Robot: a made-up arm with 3 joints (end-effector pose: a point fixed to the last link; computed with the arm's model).
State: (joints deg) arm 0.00 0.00 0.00
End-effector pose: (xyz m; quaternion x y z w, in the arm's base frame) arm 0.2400 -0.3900 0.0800 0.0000 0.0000 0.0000 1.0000
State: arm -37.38 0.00 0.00
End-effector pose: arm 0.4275 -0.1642 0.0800 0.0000 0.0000 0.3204 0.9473
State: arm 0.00 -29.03 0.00
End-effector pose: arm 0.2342 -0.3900 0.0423 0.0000 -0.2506 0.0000 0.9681
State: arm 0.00 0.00 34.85
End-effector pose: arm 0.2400 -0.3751 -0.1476 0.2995 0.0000 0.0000 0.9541
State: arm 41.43 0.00 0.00
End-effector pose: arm -0.0781 -0.4512 0.0800 0.0000 0.0000 -0.3537 0.9354
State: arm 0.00 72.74 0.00
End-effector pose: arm 0.3179 -0.3900 0.1257 0.0000 0.5930 0.0000 0.8052
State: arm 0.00 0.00 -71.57
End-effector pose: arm 0.2400 -0.0516 0.3695 -0.5847 0.0000 0.0000 0.8112
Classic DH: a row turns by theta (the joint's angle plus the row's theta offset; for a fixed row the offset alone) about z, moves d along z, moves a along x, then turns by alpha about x. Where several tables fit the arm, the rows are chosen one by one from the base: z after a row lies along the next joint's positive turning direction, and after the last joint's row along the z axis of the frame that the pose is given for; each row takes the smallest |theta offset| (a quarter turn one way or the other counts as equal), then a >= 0, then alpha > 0; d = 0 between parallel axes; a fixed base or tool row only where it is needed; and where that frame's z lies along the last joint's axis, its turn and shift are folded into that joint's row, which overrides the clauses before.
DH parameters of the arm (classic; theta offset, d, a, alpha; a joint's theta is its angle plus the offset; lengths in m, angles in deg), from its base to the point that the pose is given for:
base (fixed): 0 0 0 180
joint 1: 0 -0.05 0.31 90
joint 2: 90 -0.02 0.06 90
joint 3: -90 -0.07 0.37 90
tool (fixed): 90 0.09 0 0

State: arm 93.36 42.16 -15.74
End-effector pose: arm -0.3712 -0.3221 0.1911 0.1716 0.3374 -0.6387 0.6700
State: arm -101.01 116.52 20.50
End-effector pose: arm 0.3436 0.3185 0.1596 -0.5863 0.6045 0.3032 0.4460
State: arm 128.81 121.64 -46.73
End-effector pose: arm -0.5241 -0.3196 -0.0326 0.6393 0.5206 -0.2541 0.5056
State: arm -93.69 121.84 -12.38
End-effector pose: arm 0.3332 0.4604 0.0529 -0.6697 0.5560 0.4169 0.2618
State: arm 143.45 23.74 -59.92
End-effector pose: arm -0.3723 -0.1172 0.3576 0.0160 0.5199 -0.7729 0.3634
